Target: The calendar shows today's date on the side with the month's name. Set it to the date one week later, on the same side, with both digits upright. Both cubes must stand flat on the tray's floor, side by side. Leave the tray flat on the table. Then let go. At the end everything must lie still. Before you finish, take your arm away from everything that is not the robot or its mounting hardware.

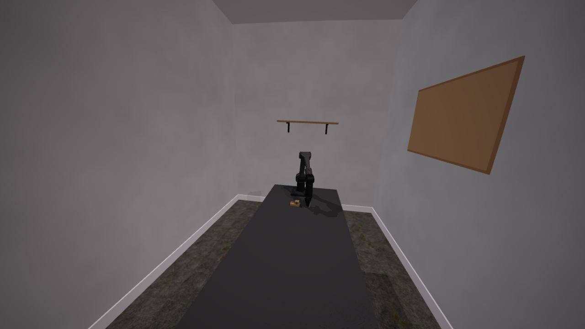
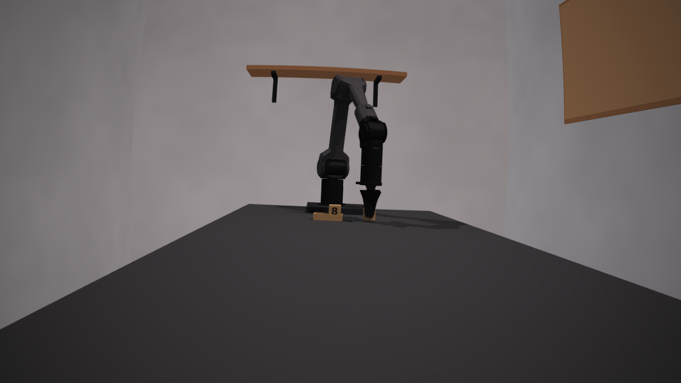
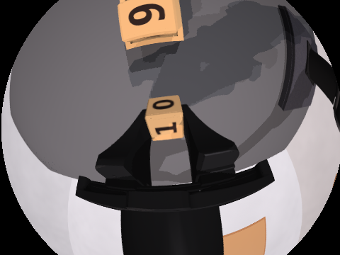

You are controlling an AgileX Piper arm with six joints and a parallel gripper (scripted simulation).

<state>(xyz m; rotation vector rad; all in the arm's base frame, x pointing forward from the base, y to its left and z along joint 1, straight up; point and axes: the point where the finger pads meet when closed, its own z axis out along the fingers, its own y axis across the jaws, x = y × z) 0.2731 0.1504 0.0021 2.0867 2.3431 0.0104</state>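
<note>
My gripper is now right at the wooden cube. Also, from my hand: wooden tray 1 cm ahead, 11 cm to the right, 1 cm below.
</note>
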